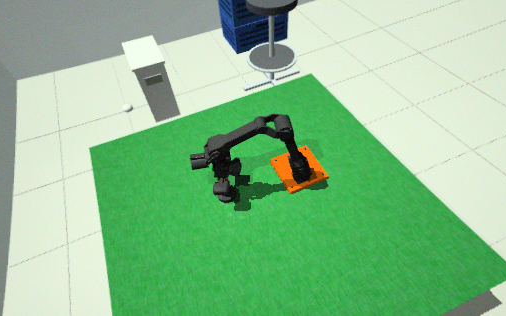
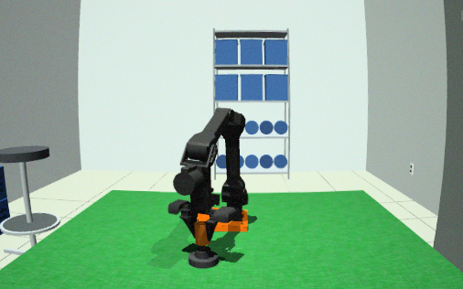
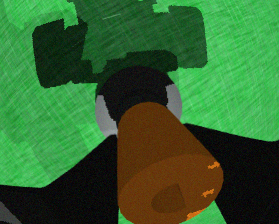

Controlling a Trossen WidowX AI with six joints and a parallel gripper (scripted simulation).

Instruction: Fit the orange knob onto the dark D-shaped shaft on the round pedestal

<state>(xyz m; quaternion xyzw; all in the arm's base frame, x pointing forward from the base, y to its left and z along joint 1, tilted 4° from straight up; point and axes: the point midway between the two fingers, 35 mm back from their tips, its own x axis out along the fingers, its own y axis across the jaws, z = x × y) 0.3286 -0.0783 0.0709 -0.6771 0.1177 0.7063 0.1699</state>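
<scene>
Now: gripper tip 20 mm below the orange knob. From my gripper tip the other things lie so: dark round pedestal 40 mm below.
</scene>
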